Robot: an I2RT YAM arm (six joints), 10 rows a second.
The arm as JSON. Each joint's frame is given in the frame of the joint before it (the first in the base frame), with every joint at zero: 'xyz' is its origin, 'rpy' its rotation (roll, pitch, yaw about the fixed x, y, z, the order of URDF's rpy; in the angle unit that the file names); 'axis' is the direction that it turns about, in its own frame. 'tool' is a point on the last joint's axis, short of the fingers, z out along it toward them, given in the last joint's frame.
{
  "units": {
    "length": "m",
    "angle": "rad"
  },
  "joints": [
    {
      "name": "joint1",
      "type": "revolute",
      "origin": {
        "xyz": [
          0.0,
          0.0,
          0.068
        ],
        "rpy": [
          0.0,
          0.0,
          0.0
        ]
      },
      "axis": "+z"
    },
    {
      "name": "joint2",
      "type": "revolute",
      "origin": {
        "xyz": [
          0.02,
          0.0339,
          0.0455
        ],
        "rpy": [
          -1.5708,
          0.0,
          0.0
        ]
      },
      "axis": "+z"
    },
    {
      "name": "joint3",
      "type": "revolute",
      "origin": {
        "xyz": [
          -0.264,
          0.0,
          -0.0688
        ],
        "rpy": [
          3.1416,
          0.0,
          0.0
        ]
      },
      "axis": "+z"
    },
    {
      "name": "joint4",
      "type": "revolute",
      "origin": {
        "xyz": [
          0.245,
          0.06,
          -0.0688
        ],
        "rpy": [
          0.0,
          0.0,
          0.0
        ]
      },
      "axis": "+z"
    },
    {
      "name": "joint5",
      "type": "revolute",
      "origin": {
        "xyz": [
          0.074,
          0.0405,
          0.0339
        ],
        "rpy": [
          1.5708,
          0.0,
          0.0
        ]
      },
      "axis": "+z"
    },
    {
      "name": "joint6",
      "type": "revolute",
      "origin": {
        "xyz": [
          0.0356,
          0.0,
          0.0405
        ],
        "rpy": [
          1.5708,
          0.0,
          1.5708
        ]
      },
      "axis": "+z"
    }
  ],
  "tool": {
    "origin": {
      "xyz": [
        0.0,
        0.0,
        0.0
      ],
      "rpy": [
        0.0,
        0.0,
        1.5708
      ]
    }
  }
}
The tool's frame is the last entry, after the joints.
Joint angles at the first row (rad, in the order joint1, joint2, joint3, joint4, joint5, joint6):
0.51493 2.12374 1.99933 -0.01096 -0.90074 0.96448
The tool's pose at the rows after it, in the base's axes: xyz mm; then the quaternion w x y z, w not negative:
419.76 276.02 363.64 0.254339 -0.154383 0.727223 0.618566
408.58 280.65 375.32 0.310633 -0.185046 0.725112 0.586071
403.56 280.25 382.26 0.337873 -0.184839 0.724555 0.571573
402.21 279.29 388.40 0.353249 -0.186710 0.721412 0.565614
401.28 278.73 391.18 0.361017 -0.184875 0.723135 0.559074
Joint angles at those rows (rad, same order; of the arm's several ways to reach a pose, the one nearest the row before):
0.52817 2.11415 2.03242 -0.07960 -0.85526 0.84929
0.55163 2.08342 2.03657 -0.12191 -0.77451 0.71495
0.55912 2.06155 2.02816 -0.12480 -0.72136 0.68218
0.56007 2.05556 2.03910 -0.12870 -0.70051 0.66531
0.56120 2.05196 2.04625 -0.14184 -0.68118 0.65380

